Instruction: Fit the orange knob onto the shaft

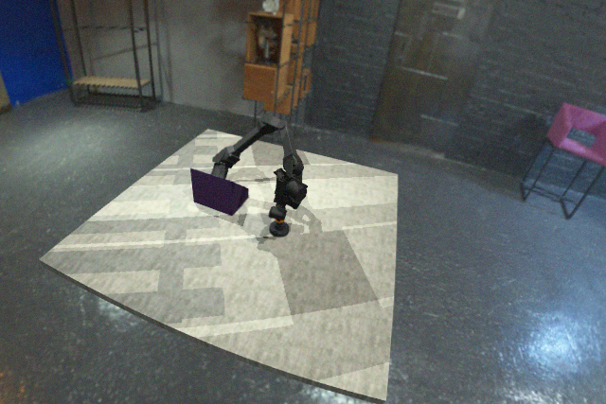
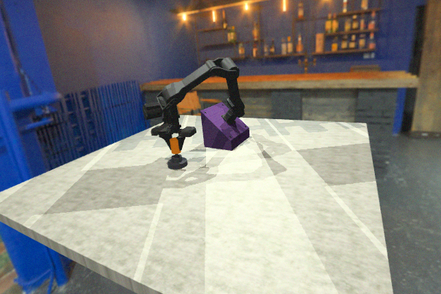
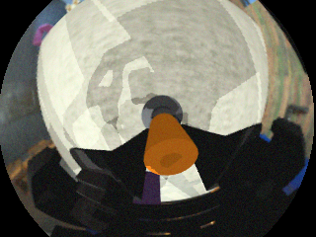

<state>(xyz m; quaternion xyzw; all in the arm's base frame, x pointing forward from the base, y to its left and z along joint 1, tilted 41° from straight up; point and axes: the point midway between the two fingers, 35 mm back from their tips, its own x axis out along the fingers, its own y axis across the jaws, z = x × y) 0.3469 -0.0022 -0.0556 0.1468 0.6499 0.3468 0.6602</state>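
My gripper tip is now 20 mm below the orange knob. Also, from my gripper tip: pedestal 40 mm below.
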